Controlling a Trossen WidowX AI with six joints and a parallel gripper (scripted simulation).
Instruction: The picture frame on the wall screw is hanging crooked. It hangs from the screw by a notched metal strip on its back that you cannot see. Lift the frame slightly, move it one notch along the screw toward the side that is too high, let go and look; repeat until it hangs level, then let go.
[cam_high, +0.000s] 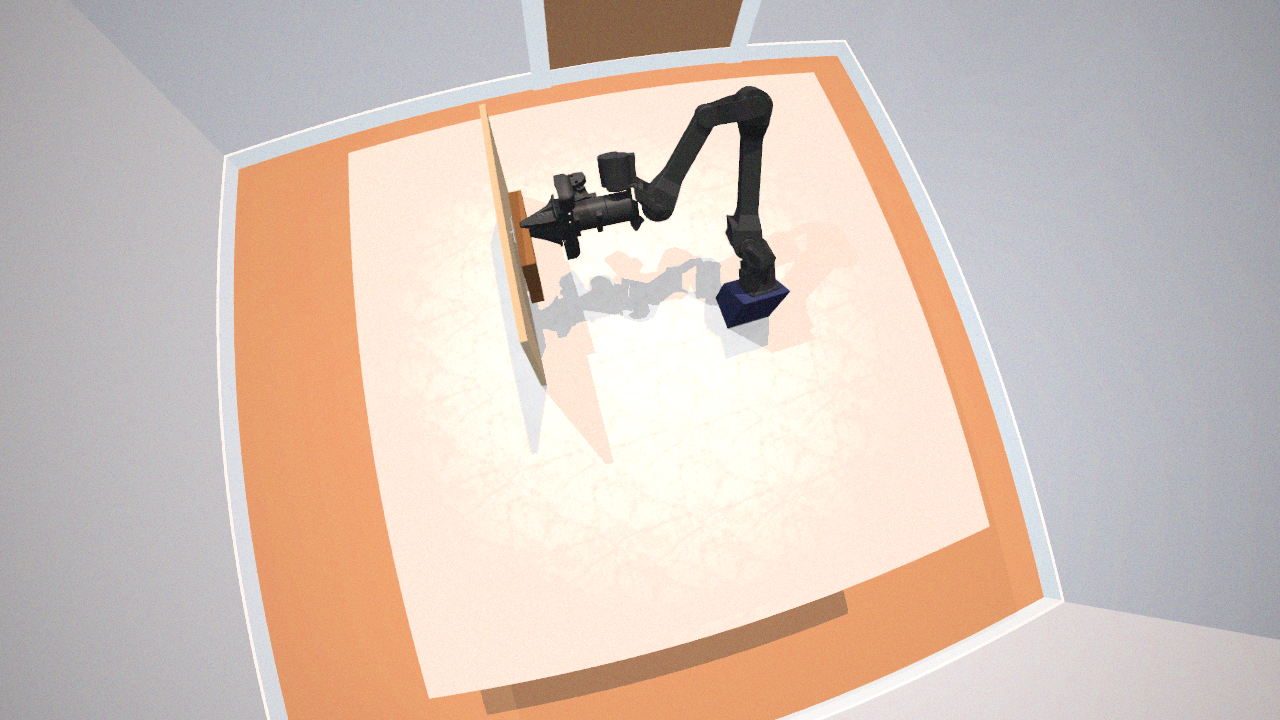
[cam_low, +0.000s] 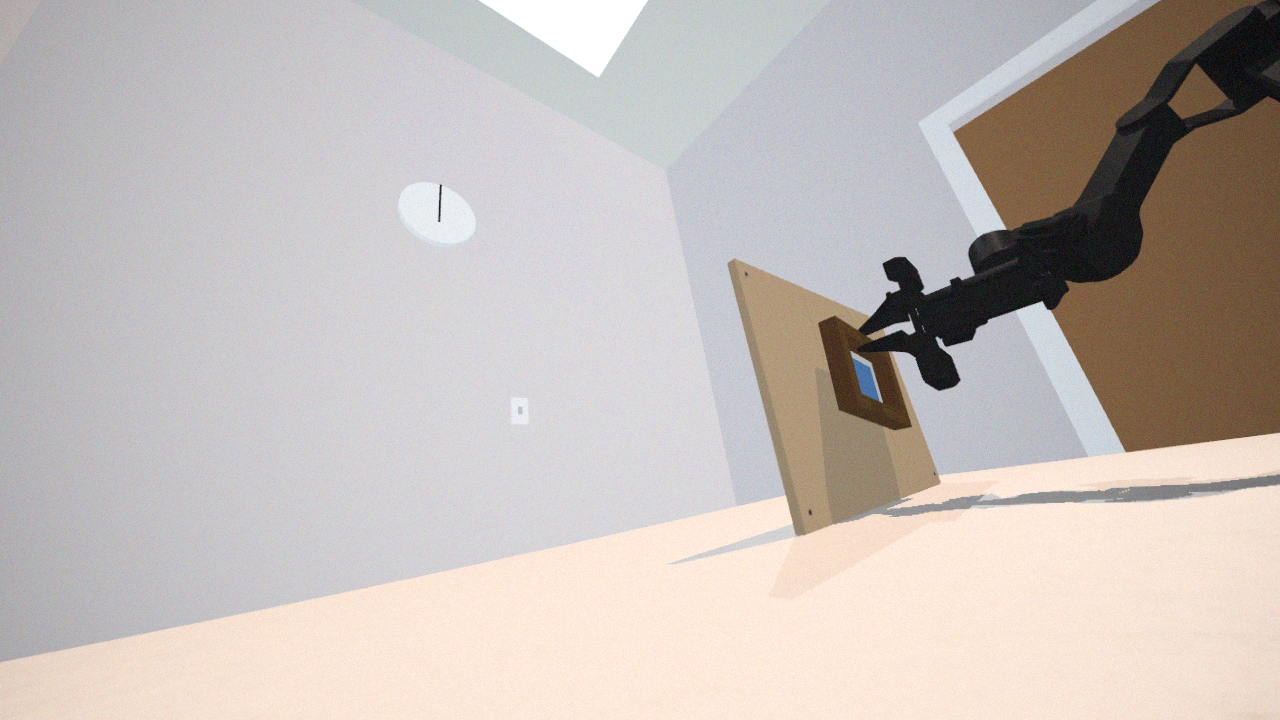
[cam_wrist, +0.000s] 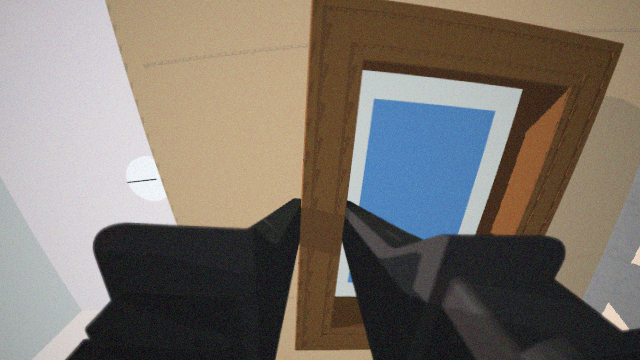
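My gripper tip is now 1 cm short of the brown wooden picture frame, 1 cm to the right of it and 5 cm above it. Also, from my gripper tip: tan wall board 2 cm ahead, 7 cm below.
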